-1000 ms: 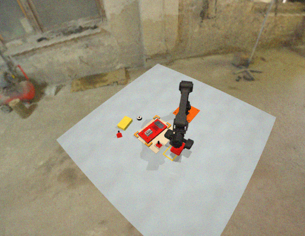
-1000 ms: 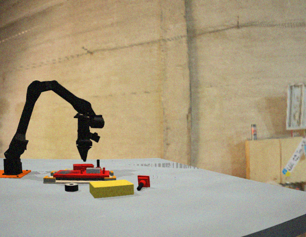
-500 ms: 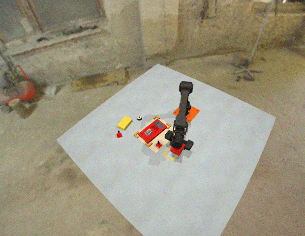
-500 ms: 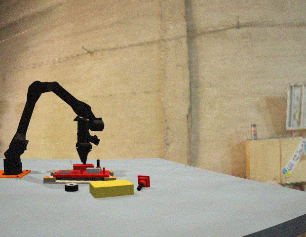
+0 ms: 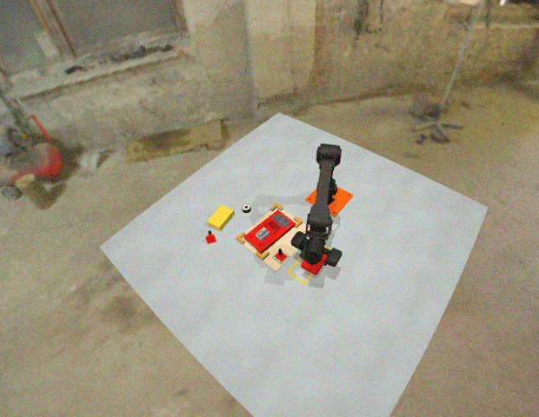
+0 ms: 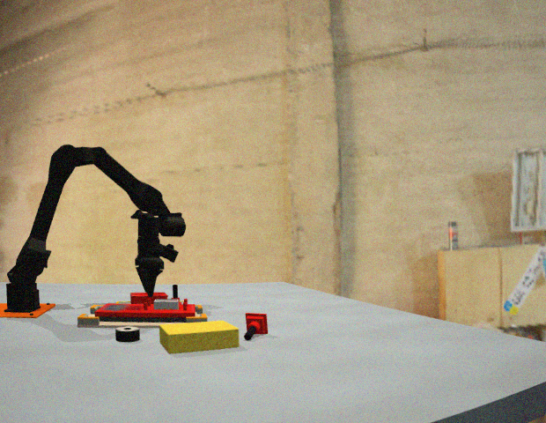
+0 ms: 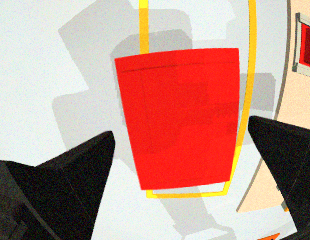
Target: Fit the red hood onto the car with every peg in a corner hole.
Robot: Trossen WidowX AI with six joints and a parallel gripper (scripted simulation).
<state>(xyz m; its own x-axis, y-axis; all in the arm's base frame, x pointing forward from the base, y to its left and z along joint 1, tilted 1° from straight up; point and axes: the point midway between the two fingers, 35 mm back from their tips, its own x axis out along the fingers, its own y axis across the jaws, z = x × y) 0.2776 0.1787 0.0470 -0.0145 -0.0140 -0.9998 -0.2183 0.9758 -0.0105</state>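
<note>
The red hood is 10 mm below my gripper tip. Also, from my gripper tip: beige jig 30 mm ahead, 210 mm to the right, 10 mm below; then black ring 10 mm ahead, 400 mm to the right, 10 mm below; then grey engine block 70 mm ahead, 230 mm to the right.
</note>
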